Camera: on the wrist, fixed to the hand. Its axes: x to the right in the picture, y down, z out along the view.
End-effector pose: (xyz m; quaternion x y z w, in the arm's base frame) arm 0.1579 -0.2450 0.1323 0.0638 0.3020 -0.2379 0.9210
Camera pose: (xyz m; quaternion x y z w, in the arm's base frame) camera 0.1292 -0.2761 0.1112 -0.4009 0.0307 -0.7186 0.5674
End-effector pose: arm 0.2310 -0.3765 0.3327 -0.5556 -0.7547 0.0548 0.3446
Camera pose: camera 0.2119 -0.3950 0.3719 -0.0623 0.9808 0.1765 0.0543
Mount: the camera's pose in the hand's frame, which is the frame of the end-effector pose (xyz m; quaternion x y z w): 0.0046 -0.0405 -0.0241 -0.1957 -0.2843 -0.6498 0.6772
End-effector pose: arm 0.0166 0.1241 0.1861 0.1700 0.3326 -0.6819 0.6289
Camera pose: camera -0.0279 0.1363 0.1754 -0.4179 0.2904 -0.8537 0.1106
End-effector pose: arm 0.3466 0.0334 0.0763 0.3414 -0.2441 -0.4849 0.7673
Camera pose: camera 0.3421 0.0241 0.0301 0.1018 -0.0667 -0.9718 0.2019
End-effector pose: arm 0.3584 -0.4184 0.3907 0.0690 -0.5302 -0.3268 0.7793
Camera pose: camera 0.3628 -0.4583 0.3656 0.1458 -0.4718 -0.8511 0.1782
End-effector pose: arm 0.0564 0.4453 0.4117 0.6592 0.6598 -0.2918 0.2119
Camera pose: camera 0.0185 0.4663 0.4308 -0.1068 0.8721 -0.3936 0.2705
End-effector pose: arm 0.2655 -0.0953 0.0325 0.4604 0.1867 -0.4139 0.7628
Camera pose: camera 0.2380 -0.0862 -0.0050 -0.0765 0.2897 -0.8703 0.3908
